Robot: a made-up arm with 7 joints.
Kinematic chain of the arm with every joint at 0, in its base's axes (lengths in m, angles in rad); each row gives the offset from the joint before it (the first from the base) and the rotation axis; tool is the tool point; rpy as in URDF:
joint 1: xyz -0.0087 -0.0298 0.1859 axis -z
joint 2: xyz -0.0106 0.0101 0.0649 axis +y
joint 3: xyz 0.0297 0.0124 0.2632 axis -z
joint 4: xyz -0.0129 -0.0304 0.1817 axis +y
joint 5: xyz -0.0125 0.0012 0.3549 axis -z
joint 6: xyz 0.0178 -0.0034 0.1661 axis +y
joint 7: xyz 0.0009 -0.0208 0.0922 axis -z
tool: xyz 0.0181 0.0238 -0.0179 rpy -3.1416 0 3.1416
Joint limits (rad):
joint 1: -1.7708..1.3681
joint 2: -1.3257..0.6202
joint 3: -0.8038..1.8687
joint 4: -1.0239..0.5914
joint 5: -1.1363..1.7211
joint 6: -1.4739..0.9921
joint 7: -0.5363..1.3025
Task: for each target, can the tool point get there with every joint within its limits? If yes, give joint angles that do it. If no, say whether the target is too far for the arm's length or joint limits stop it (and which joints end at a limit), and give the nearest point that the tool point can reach.
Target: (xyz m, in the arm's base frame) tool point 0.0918 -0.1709 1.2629
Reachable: yes | joints 0.3843 -0.0114 0.5375 0.3406 -0.6350 -0.4556 0.0613
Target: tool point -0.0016 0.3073 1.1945
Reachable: yes | joints -0.8063 0.3925 1.3560 -0.3938 1.4435 0.6447 -0.0946
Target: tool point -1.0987 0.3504 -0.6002
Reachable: no: too far | nearest point -0.7927 0.2436 -0.0853 | short by 0.608 m
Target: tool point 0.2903 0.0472 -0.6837
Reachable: no: joint limits stop it (at a limit: joint 1, joint 2, joint 4, joint 6, joint 7) | nearest point 0.0084 0.7652 -0.0490 | short by 0.999 m
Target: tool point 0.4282 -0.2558 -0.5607
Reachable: no: joint limits stop it (at a limit: joint 1, joint 2, joint 4, joint 6, joint 7) | nearest point 0.3374 -0.7446 -0.0250 | short by 0.731 m
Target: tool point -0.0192 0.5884 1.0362
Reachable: yes | joints 1.0101 -0.3786 1.0965 -0.5948 -0.2202 -0.8687 1.0568
